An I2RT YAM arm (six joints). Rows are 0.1 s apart.
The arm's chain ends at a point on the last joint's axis. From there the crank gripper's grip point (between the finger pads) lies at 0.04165 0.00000 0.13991 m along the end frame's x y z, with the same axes.
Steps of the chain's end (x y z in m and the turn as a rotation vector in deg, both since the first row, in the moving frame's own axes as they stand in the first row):
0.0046 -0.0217 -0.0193 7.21 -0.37 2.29
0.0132 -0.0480 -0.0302 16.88 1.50 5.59
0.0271 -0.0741 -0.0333 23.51 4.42 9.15
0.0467 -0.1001 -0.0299 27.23 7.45 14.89
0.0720 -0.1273 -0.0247 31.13 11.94 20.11
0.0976 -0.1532 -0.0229 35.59 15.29 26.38
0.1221 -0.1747 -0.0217 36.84 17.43 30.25
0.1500 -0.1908 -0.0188 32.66 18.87 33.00
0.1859 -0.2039 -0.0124 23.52 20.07 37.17
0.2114 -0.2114 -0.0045 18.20 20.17 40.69
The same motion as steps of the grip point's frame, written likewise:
0.0040 -0.0376 -0.0200 7.21 -0.37 2.29
0.0186 -0.0842 -0.0367 16.88 1.50 5.59
0.0414 -0.1217 -0.0471 23.51 4.42 9.15
0.0707 -0.1494 -0.0491 27.23 7.45 14.89
0.1085 -0.1769 -0.0517 31.13 11.94 20.11
0.1443 -0.2022 -0.0574 35.59 15.29 26.38
0.1743 -0.2198 -0.0593 36.84 17.43 30.25
0.2034 -0.2236 -0.0529 32.66 18.87 33.00
0.2362 -0.2130 -0.0393 23.52 20.07 37.17
0.2574 -0.2059 -0.0278 18.20 20.17 40.69

